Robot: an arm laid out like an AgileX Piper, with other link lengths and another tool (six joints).
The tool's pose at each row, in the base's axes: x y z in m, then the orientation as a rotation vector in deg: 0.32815, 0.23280, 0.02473, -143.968, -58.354, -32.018; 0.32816, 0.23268, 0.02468, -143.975, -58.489, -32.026; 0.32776, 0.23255, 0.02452, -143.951, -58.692, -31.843; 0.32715, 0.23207, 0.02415, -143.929, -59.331, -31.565; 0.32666, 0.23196, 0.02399, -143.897, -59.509, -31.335; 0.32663, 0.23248, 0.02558, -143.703, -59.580, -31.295; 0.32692, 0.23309, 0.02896, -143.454, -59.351, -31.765; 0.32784, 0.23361, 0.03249, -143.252, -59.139, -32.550; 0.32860, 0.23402, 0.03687, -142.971, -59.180, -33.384; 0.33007, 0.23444, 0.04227, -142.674, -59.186, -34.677; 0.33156, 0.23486, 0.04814, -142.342, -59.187, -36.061; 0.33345, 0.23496, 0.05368, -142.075, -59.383, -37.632; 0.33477, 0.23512, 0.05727, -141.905, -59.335, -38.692; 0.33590, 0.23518, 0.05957, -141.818, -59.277, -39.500; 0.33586, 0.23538, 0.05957, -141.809, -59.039, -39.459; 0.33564, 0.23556, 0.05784, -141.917, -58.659, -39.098
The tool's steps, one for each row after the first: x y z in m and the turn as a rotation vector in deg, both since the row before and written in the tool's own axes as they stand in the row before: -0.00009, 0.00010, -0.00001, -0.029, -0.032, -0.095; -0.00042, -0.00017, -0.00001, 0.066, -0.144, -0.113; -0.00086, -0.00005, -0.00004, 0.036, -0.309, -0.401; -0.00046, -0.00025, -0.00002, 0.095, -0.161, -0.089; 0.00105, -0.00066, -0.00113, 0.169, 0.043, -0.063; 0.00217, -0.00082, -0.00255, 0.049, 0.433, 0.055; 0.00262, -0.00033, -0.00257, -0.127, 0.586, -0.005; 0.00290, -0.00053, -0.00335, -0.123, 0.583, -0.199; 0.00392, -0.00019, -0.00401, -0.306, 0.854, -0.257; 0.00424, -0.00022, -0.00434, -0.325, 0.918, -0.274; 0.00420, 0.00039, -0.00406, -0.498, 0.937, -0.442; 0.00288, 0.00030, -0.00251, -0.328, 0.670, -0.172; 0.00201, 0.00045, -0.00152, -0.287, 0.494, -0.114; 0.00009, -0.00016, 0.00009, 0.054, 0.042, 0.175; -0.00101, -0.00003, 0.00143, 0.117, -0.151, 0.342
